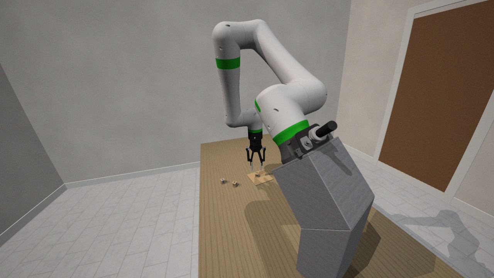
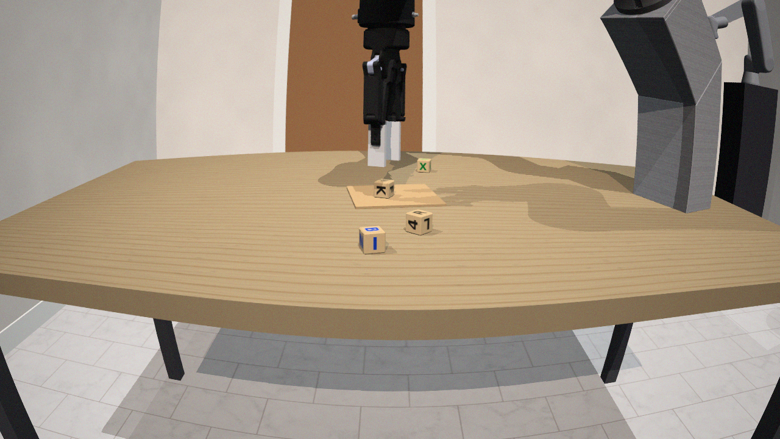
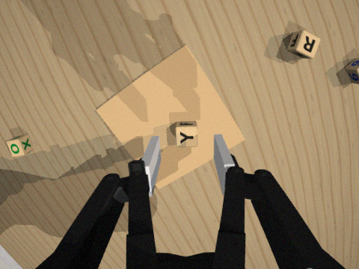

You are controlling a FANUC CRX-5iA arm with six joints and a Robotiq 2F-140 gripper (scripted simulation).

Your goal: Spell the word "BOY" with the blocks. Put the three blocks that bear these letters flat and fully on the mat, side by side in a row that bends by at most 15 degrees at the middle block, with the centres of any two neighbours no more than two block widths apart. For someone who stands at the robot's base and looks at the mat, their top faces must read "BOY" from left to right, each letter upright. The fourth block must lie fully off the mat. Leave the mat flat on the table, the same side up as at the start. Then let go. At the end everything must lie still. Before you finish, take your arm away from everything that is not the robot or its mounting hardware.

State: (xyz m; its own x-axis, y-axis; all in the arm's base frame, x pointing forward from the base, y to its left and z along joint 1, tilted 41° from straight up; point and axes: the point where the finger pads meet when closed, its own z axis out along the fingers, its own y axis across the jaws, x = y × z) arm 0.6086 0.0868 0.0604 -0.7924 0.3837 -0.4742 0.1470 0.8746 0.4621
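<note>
Right now my hand is 90 mm above the tan mat, 20 mm to the left of it and 10 mm past it. Also, from my hand: block 240 mm to the left, 80 mm below, 30 mm behind.
</note>
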